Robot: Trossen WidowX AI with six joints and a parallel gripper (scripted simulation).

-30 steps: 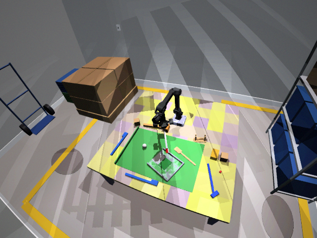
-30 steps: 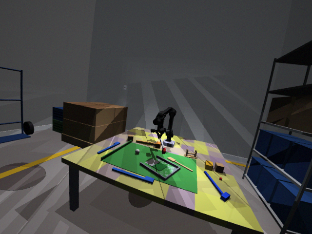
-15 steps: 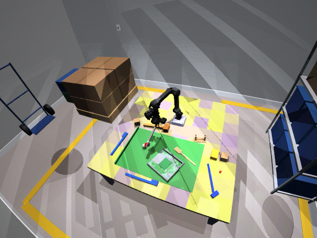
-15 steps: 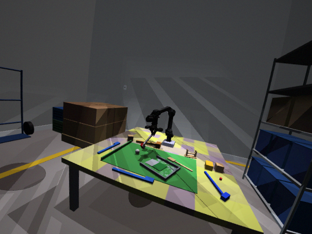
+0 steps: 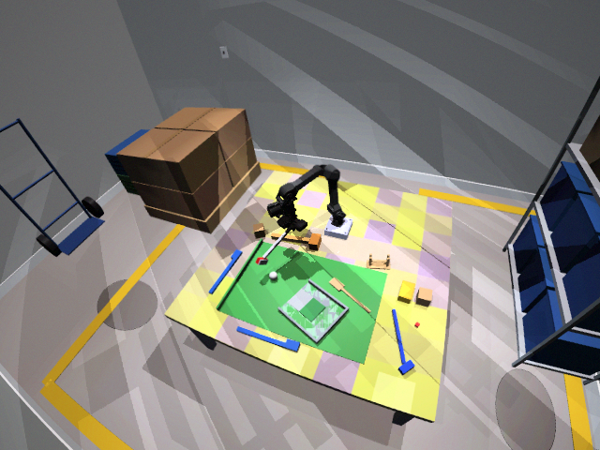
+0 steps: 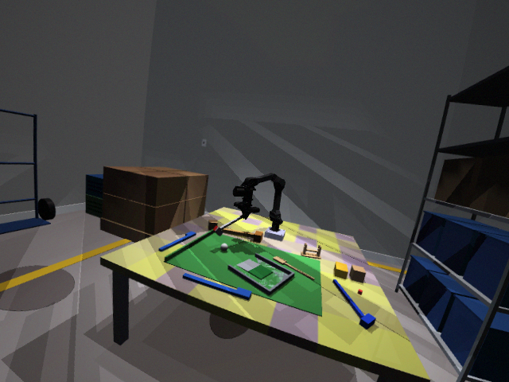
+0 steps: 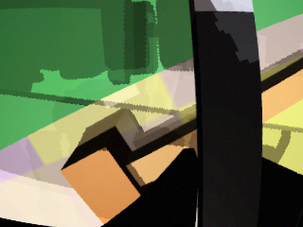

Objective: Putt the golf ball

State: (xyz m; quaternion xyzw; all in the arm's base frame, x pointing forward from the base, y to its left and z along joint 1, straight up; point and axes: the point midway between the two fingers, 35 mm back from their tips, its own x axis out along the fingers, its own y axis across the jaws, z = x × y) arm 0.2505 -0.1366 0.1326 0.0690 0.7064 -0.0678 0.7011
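Now: the red putter 120 mm ahead of my gripper tip and 20 mm to the right of it. Round my gripper tip: white golf ball 230 mm ahead, 120 mm below, 20 mm to the left; then green mat 230 mm ahead, 200 mm to the left, 140 mm below; then wooden stand 450 mm to the left, 110 mm below, 100 mm behind.
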